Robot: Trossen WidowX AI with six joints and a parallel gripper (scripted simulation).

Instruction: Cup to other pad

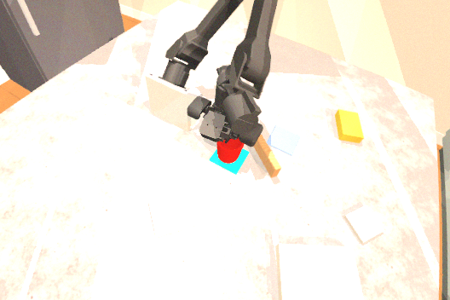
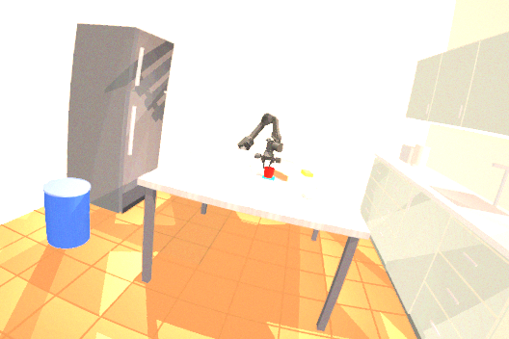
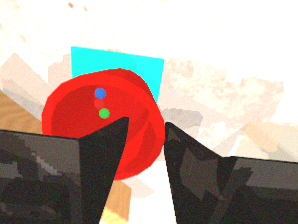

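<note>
Now: gripper tip 30 mm short of the red cup and 20 mm above it. Round my gripper tip: blue marble (40 mm ahead, 40 mm below); green marble (40 mm ahead, 20 mm to the left, 40 mm below); cyan pad (30 mm ahead, 60 mm below).
</note>
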